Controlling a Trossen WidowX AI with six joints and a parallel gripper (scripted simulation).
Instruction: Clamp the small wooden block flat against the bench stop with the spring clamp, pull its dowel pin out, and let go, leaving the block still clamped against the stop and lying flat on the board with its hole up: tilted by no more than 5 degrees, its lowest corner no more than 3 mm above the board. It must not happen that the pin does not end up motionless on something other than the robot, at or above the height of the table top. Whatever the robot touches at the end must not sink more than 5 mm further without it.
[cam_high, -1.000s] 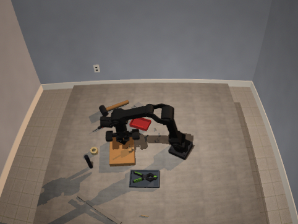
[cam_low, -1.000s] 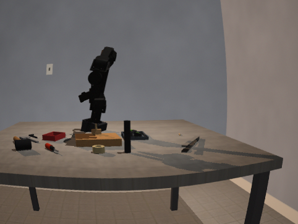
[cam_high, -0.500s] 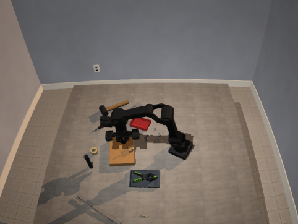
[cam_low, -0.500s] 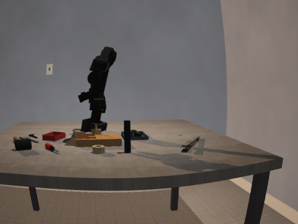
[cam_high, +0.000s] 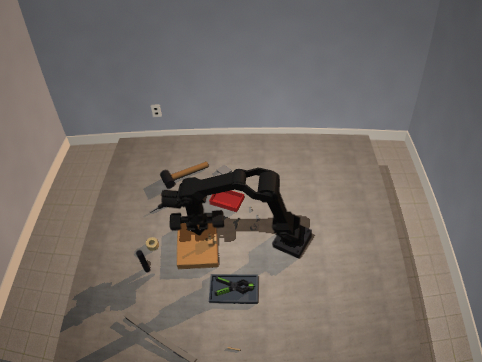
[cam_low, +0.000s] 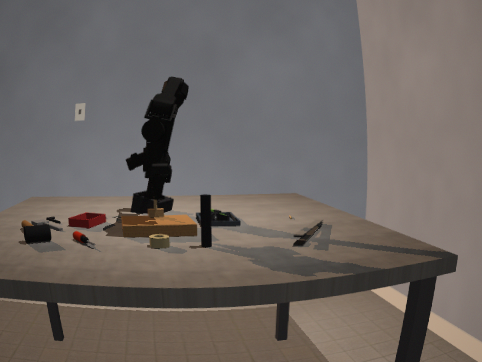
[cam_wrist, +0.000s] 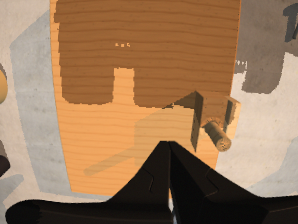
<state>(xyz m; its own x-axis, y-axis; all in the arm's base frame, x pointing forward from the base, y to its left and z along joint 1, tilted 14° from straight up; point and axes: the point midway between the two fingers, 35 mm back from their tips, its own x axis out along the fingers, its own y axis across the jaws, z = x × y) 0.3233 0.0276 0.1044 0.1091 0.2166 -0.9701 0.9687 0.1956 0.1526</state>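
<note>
The dowel pin is 7 cm below my hand, 3 cm behind it and 1 cm to the right of it. Round my hand: wooden board 10 cm below, 2 cm ahead; bench stop 8 cm below, 5 cm behind, 2 cm to the right; small wooden block 8 cm below, 3 cm behind, 1 cm to the right.
</note>
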